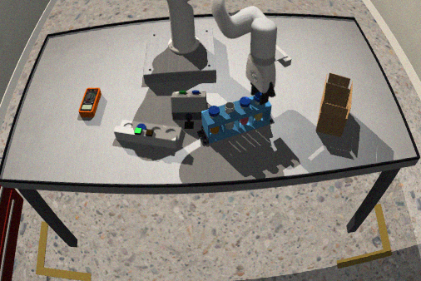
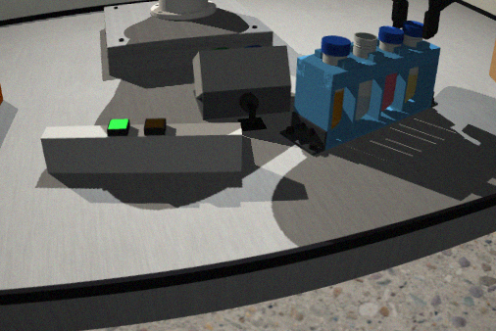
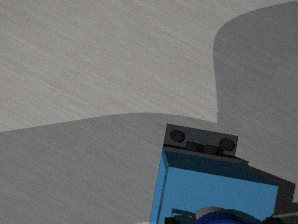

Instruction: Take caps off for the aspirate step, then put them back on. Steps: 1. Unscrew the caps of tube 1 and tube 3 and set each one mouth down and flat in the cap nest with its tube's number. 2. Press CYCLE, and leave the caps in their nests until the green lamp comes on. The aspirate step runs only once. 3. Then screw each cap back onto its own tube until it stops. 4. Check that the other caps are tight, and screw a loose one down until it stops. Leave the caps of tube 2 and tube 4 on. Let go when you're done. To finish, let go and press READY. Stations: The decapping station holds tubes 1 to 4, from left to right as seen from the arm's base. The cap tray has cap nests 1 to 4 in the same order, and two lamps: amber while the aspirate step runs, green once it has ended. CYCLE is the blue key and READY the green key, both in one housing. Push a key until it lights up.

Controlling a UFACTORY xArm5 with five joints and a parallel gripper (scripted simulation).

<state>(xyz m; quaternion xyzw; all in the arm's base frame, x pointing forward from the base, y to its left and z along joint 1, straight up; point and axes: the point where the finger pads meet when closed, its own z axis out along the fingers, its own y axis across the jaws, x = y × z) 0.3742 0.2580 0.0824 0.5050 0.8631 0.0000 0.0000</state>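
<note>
Right now the blue cap is 50 mm to the right of my hand, 20 mm below it and 20 mm ahead of it. Also, from my hand: blue key 210 mm to the right, 80 mm behind, 60 mm below; green key 250 mm to the right, 80 mm behind, 60 mm below; grey key housing 230 mm to the right, 80 mm below, 60 mm behind.
</note>
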